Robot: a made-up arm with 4 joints. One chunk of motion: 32 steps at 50 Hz.
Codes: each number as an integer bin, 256 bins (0 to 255) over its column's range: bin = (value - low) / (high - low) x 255, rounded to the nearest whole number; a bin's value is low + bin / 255 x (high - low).
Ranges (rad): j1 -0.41..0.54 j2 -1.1..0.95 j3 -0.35..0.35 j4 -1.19..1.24
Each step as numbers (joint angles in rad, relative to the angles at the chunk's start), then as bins.
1 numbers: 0.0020 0.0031 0.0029 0.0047
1 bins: 111 137 129 125
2 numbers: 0.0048 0.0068 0.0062 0.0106
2 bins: 111 138 130 126
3 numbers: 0.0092 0.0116 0.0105 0.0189
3 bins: 113 138 131 127
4 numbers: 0.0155 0.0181 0.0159 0.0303
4 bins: 114 139 133 128
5 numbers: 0.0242 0.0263 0.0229 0.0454
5 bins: 117 140 136 130
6 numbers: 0.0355 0.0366 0.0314 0.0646
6 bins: 120 141 139 132
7 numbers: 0.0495 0.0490 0.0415 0.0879
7 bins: 123 143 143 134
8 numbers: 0.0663 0.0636 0.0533 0.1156
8 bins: 128 145 147 137
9 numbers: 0.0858 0.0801 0.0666 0.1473
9 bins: 133 147 152 140
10 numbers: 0.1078 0.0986 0.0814 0.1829
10 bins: 139 149 157 144
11 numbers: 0.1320 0.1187 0.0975 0.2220
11 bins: 145 152 163 148
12 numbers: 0.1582 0.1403 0.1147 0.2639
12 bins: 153 154 169 153
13 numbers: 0.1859 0.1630 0.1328 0.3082
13 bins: 160 157 176 157
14 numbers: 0.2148 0.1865 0.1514 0.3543
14 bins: 168 160 183 162
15 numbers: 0.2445 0.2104 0.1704 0.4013
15 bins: 176 163 190 167
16 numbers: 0.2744 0.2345 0.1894 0.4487
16 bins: 184 166 196 172
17 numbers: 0.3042 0.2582 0.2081 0.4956
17 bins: 192 169 203 177
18 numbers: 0.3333 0.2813 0.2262 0.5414
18 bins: 200 172 210 182
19 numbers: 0.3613 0.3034 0.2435 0.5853
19 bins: 207 175 216 186
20 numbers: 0.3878 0.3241 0.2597 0.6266
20 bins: 214 177 222 191
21 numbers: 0.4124 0.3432 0.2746 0.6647
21 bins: 221 180 228 195
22 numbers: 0.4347 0.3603 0.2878 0.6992
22 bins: 227 182 232 198
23 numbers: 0.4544 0.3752 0.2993 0.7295
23 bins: 232 184 237 201
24 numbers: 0.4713 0.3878 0.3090 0.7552
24 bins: 237 185 240 204
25 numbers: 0.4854 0.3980 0.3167 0.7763
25 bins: 240 186 243 206
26 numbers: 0.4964 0.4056 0.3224 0.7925
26 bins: 243 187 245 208
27 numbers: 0.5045 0.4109 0.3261 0.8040
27 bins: 245 188 246 209
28 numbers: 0.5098 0.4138 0.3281 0.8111
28 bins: 247 188 247 210
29 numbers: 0.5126 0.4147 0.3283 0.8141
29 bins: 248 188 247 210
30 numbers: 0.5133 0.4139 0.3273 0.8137
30 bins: 248 188 247 210
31 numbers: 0.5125 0.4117 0.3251 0.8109
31 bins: 248 188 246 210
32 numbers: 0.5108 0.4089 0.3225 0.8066
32 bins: 247 188 245 210
